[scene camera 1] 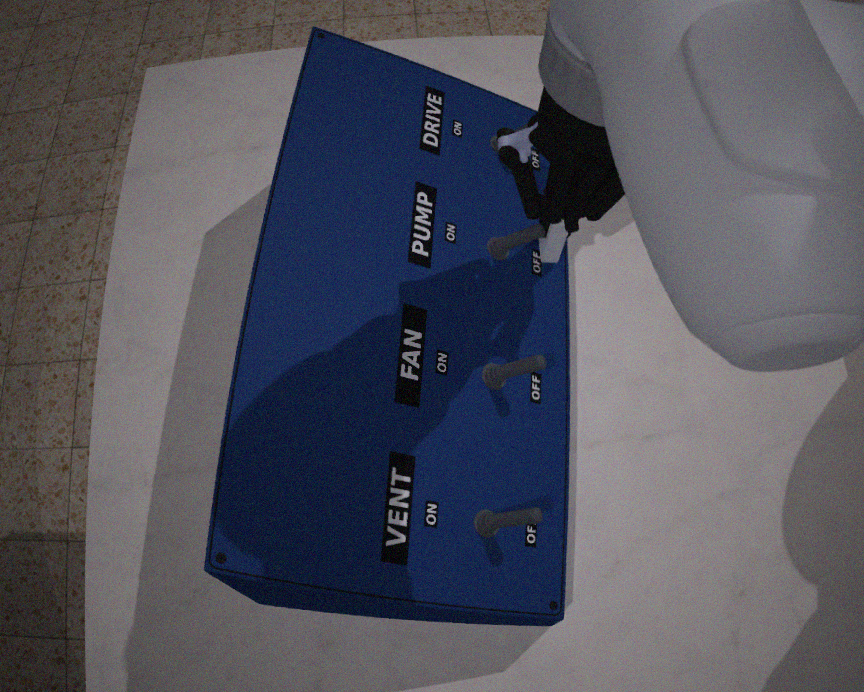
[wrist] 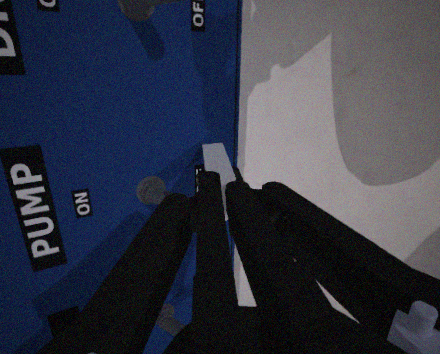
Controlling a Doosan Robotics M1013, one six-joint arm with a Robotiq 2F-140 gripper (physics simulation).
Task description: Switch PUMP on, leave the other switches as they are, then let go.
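Frame: origin at the arm's base, x left, y back, z up, level; metres.
Seen in the pictures: gripper, fingertip midpoint: (scene camera 1: 547, 249) (wrist: 213, 159).
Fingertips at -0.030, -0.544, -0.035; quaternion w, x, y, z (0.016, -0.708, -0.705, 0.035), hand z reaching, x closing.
Note:
Offsets run from my fingertips to a thing's middle, as dx, dy, dz. "*": to the spot under its first point. Level surfaces: height alone.
The blue switch panel @(+0.065, -0.125, -0.009) (scene camera 1: 338, 158) (wrist: 115, 110) lies on a pale table. The PUMP lever @(+0.014, -0.031, +0.039) (scene camera 1: 513, 242) (wrist: 151, 190) leans toward its OFF label; its outer end is partly hidden by the gripper in the wrist view. My gripper (scene camera 1: 553, 243) (wrist: 213, 159) is shut and empty, its pale fingertips at the outer, OFF-side end of the PUMP lever. Whether they touch the lever is unclear. The PUMP name label @(+0.006, -0.112, +0.051) (scene camera 1: 422, 224) (wrist: 34, 208) and its ON label @(* +0.008, -0.089, +0.040) (scene camera 1: 450, 232) (wrist: 82, 203) are on the lever's other side.
The FAN lever @(+0.133, -0.041, +0.039) (scene camera 1: 513, 370) and VENT lever @(+0.253, -0.052, +0.039) (scene camera 1: 508, 520) lean toward OFF. The DRIVE lever @(* -0.102, -0.034, +0.030) (wrist: 139, 7) is largely covered by the gripper in the scene view. The arm (scene camera 1: 692, 180) hangs over the panel's right side and the pale table @(dz -0.073) (scene camera 1: 670, 468).

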